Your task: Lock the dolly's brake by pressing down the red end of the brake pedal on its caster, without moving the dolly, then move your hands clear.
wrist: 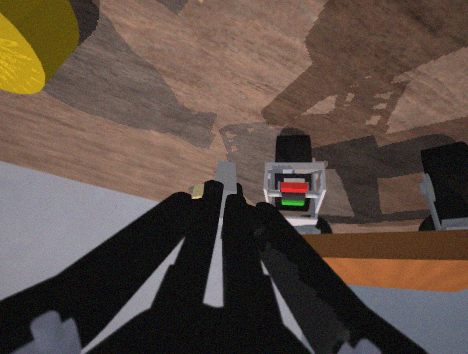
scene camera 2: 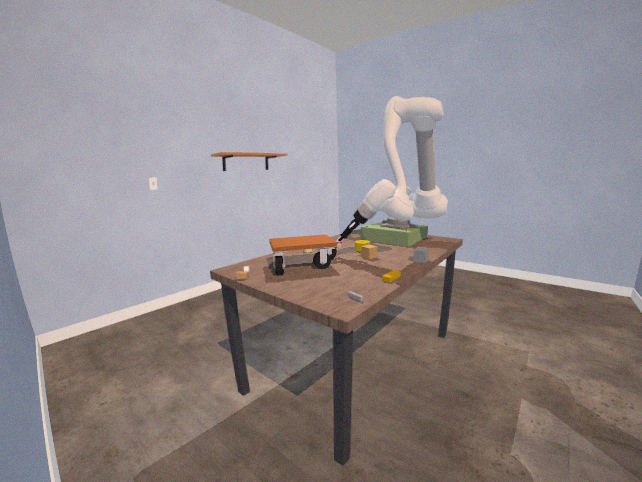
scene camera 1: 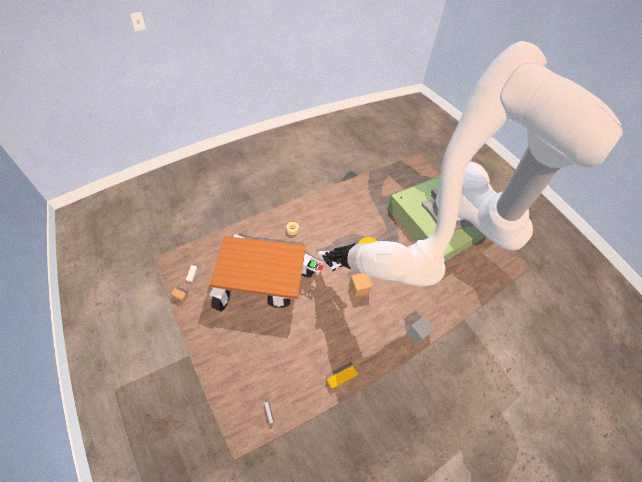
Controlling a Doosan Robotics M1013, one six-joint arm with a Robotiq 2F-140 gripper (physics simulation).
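Pixels of known places: gripper, between the fingertips: (wrist: 225, 174) (scene camera 1: 320, 255); arm's base, origin of its link: (scene camera 2: 398, 226).
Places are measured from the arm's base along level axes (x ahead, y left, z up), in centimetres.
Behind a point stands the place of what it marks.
Note:
The dolly (scene camera 1: 259, 264) {x 81.6, y -1.7, z 3.9 cm} (scene camera 2: 303, 242) {x 84.1, y 2.4, z 4.0 cm} (wrist: 400, 272) {x 76.3, y 3.7, z 4.0 cm} has an orange deck and stands upright on its casters. The brake pedal sits within the light-grey frame of the caster (wrist: 322, 180) {x 62.8, y 6.1, z -0.3 cm} at the dolly's end nearest the arm. Its red end (scene camera 1: 320, 267) {x 61.5, y 4.8, z 0.5 cm} (wrist: 294, 187) {x 61.0, y 5.2, z 0.5 cm} points outward, and its green end (scene camera 1: 312, 264) {x 63.6, y 2.5, z 0.2 cm} (wrist: 292, 202) {x 63.1, y 2.8, z 0.3 cm} is nearer the deck. My gripper (scene camera 1: 323, 255) {x 58.6, y -1.6, z -2.4 cm} (scene camera 2: 340, 239) {x 58.6, y -1.6, z -2.4 cm} (wrist: 225, 174) {x 58.6, y -1.6, z -2.4 cm} is shut and empty. It slants down, with its tips close beside the caster, left of the red end in the wrist view. The exact tip height and any contact cannot be told.
A yellow cylinder (scene camera 1: 367, 240) {x 38.3, y -2.1, z -3.6 cm} (scene camera 2: 362, 245) {x 42.4, y 3.6, z -4.8 cm} (wrist: 55, 30) {x 43.2, y 2.1, z -6.1 cm} and an orange cube (scene camera 1: 361, 284) {x 49.6, y 14.9, z -2.5 cm} (scene camera 2: 369, 252) {x 51.7, y 16.2, z -4.9 cm} stand near the gripper. A pale ring (scene camera 1: 292, 232) {x 64.0, y -17.8, z -6.6 cm} lies behind the dolly. A grey cube (scene camera 1: 420, 328) {x 37.8, y 38.1, z -2.4 cm} and a yellow block (scene camera 1: 343, 377) {x 68.4, y 42.2, z -6.4 cm} are farther off on the table.

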